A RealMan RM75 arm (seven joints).
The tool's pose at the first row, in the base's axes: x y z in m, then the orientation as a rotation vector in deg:
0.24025, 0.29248, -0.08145, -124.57, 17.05, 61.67
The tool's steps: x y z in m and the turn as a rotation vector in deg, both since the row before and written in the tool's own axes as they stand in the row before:
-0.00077, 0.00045, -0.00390, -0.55, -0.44, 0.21
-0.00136, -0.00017, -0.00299, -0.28, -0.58, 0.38
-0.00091, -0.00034, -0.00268, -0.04, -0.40, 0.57
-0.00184, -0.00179, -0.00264, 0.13, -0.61, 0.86
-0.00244, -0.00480, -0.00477, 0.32, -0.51, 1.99
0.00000, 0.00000, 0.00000, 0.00, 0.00, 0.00
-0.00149, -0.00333, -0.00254, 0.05, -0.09, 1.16
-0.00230, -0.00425, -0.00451, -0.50, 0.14, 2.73
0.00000, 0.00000, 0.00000, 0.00, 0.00, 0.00
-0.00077, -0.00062, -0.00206, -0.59, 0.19, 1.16
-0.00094, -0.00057, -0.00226, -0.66, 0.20, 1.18
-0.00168, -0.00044, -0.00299, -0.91, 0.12, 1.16
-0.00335, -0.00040, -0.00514, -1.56, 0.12, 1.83
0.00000, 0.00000, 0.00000, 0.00, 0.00, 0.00
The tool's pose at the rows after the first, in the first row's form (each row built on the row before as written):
0.24194, 0.28948, -0.07942, -124.81, 16.82, 62.45
0.24303, 0.28751, -0.07702, -124.73, 16.85, 63.38
0.24432, 0.28593, -0.07503, -124.56, 17.29, 64.13
0.24574, 0.28538, -0.07168, -124.13, 18.05, 65.20
0.24970, 0.28566, -0.06568, -123.65, 20.21, 66.71
0.24970, 0.28566, -0.06568, -123.65, 20.21, 66.71
0.25219, 0.28639, -0.06207, -123.61, 21.49, 67.42
0.25604, 0.28650, -0.05670, -124.24, 24.37, 68.99
0.25604, 0.28650, -0.05670, -124.24, 24.37, 68.99
0.25730, 0.28562, -0.05501, -124.90, 25.46, 69.69
0.25859, 0.28460, -0.05311, -125.62, 26.55, 70.42
0.25993, 0.28308, -0.05031, -126.49, 27.46, 71.35
0.26187, 0.28032, -0.04517, -127.90, 28.82, 72.95
0.26187, 0.28032, -0.04517, -127.90, 28.82, 72.95

